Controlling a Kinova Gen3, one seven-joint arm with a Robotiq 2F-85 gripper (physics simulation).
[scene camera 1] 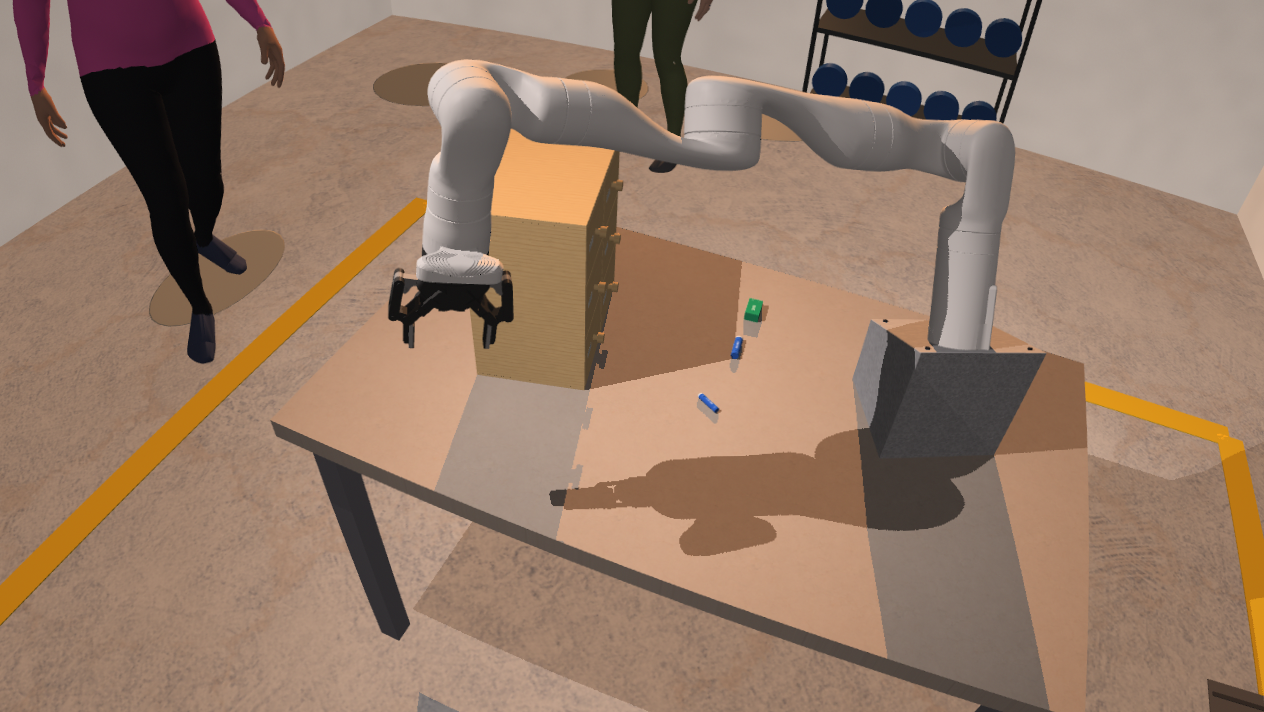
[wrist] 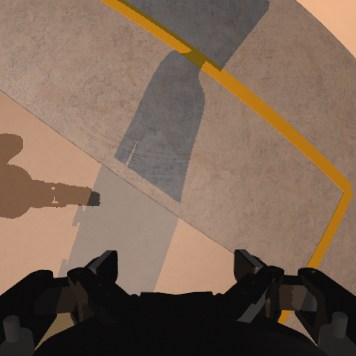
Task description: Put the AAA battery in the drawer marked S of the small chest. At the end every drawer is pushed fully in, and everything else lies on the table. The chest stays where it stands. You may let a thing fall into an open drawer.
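Frame: origin at the arm's base, x ahead, y left, z up, level; millimetres.
Seen in the pictures: gripper, fingertip midpoint: [scene camera 1: 448,344] [wrist: 175,263]; arm's base, origin of the base link: [scene camera 1: 957,342].
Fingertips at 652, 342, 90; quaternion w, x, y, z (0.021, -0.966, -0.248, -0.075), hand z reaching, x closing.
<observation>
Pixels of each thing's top centre, then the offset from my fingertips to it, as dx, dy, dz. Level surfaces: height alone.
- small wooden chest, middle of its top: [scene camera 1: 546,168] +21, -391, +32
- slim blue cylinder, middle of its top: [scene camera 1: 708,400] -294, -293, -284
- thicker blue item, middle of its top: [scene camera 1: 737,344] -314, -443, -280
- green block, middle of its top: [scene camera 1: 754,306] -324, -557, -277
- table, its level: dz -294
The small wooden chest [scene camera 1: 535,305] stands at the far left part of the table. Its drawer front faces right and shows nearly edge-on, with several knobs; no drawer stands visibly out, and the S mark cannot be read. A slim blue cylinder [scene camera 1: 708,403], apparently the AAA battery, lies on the table to the right of the chest. My gripper [scene camera 1: 449,340] [wrist: 175,263] is open and empty, pointing down. In the scene view it appears in front of the chest's left side, high above the table. The battery does not show in the wrist view.
A thicker blue item [scene camera 1: 736,347] and a green block [scene camera 1: 753,309] lie on the table [scene camera 1: 796,583] [wrist: 200,245], beyond the slim cylinder. The robot's grey base [scene camera 1: 959,402] stands at the right. The arm spans above the chest's top. The table edge crosses the wrist view.
</observation>
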